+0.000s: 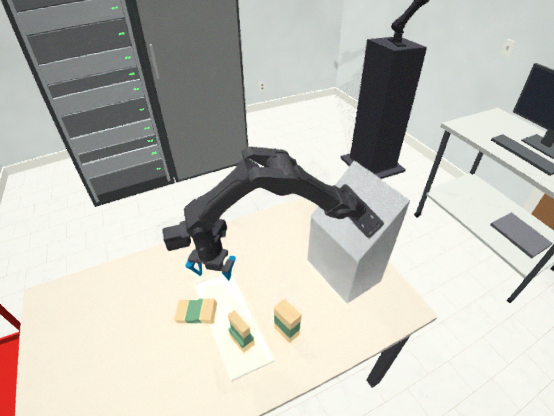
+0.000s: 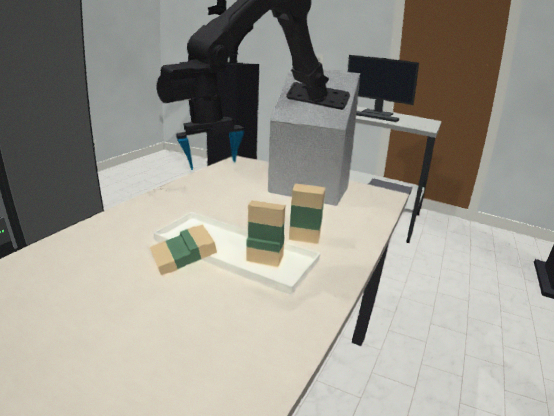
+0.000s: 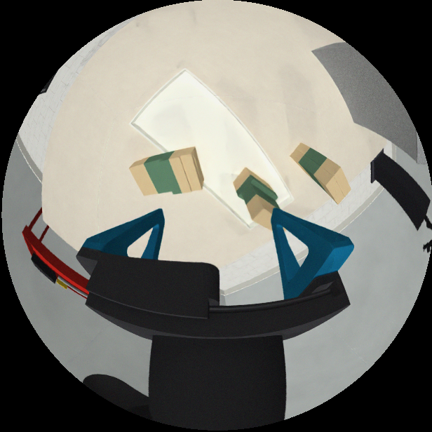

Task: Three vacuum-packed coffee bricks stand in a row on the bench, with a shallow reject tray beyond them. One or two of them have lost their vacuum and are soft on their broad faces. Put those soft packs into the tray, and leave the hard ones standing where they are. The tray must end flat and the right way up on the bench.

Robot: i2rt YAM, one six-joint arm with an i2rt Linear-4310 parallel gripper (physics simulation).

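Places are measured from the arm's base along level axes (x right, y ahead, z up), in millimetres.
Pixels of known places: gripper, fingertip midpoint: (image 1: 215, 277) (image 2: 213, 165); arm's base at its link origin: (image 1: 357, 210) (image 2: 318, 96).
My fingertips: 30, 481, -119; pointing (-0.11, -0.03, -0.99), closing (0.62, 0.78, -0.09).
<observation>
For each thing: its top centre in the pictures, then the offset to it from my fingertips, as dx, dy, dz. "spot": a spot on its surface instead. Level surfaces: height alone.
- coffee pack at its top centre: (image 2: 181, 236) (image 1: 193, 306) +24, +92, -148
- white tray at a spot on its surface: (image 2: 292, 272) (image 1: 248, 363) spot: -209, -11, -212
- second pack at its top centre: (image 2: 266, 205) (image 1: 238, 320) -130, -22, -72
- third pack at its top centre: (image 2: 309, 188) (image 1: 287, 310) -159, -172, -75
- bench at its surface level: dz -215
One coffee pack (image 1: 195, 311) (image 2: 184, 250) (image 3: 165, 172), tan with a green band, lies across a long rim of the white tray (image 1: 245, 365) (image 2: 292, 272) (image 3: 185, 110); its inner end is raised on the rim and its outer end is over the bench. A second pack (image 1: 241, 331) (image 2: 266, 234) (image 3: 255, 192) stands upright in the tray, with a step in its green band. A third pack (image 1: 287, 320) (image 2: 307, 215) (image 3: 320, 172) stands upright on the bench beside the tray. The tray looks flat and right way up. My gripper (image 1: 214, 276) (image 2: 213, 165) (image 3: 217, 213) is open and empty, high above the bench near the tray's far end.
The grey pedestal (image 1: 332, 265) (image 2: 307, 155) (image 3: 372, 85) bearing my arm stands on the bench (image 1: 100, 350) (image 2: 125, 340) (image 3: 90, 125), behind the third pack. A red object (image 1: 7, 370) (image 3: 55, 265) is beyond the bench's side. A server rack and a desk with a monitor stand farther off.
</observation>
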